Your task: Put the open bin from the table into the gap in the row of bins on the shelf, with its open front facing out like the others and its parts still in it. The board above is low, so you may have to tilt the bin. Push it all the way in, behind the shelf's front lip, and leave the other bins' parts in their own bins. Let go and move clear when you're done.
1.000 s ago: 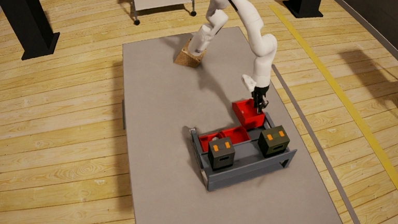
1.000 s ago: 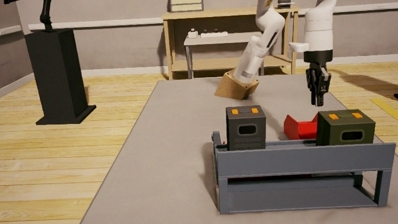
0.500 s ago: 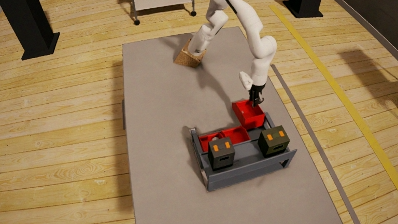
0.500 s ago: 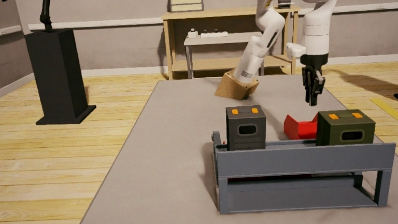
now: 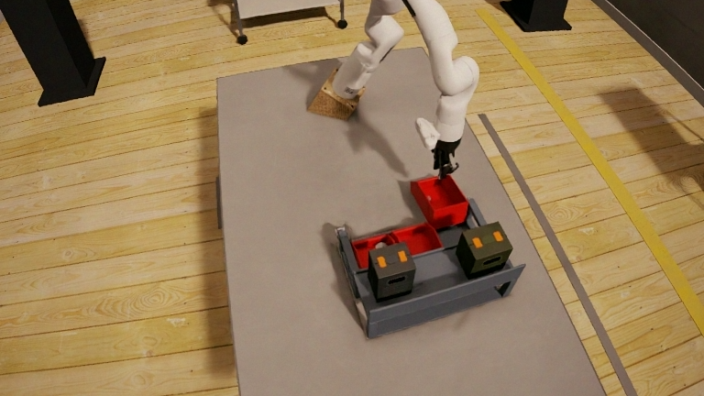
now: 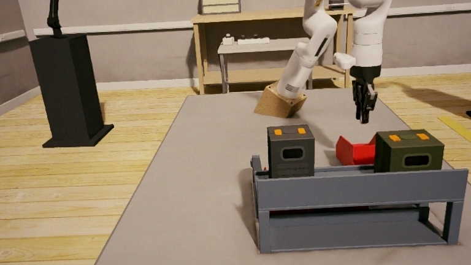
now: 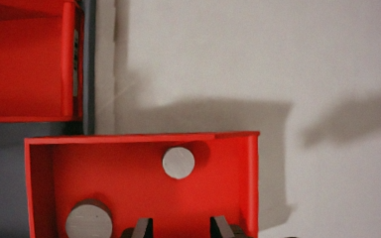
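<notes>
Now: the grey round part 30 mm to the right of my hand and 130 mm below it. The rest, counted from my hand: dark grey box 280 mm ahead, 210 mm to the right, 10 mm above; green box 270 mm ahead, 20 mm to the left; grey shelf 210 mm ahead, 100 mm to the right, 80 mm below.
</notes>
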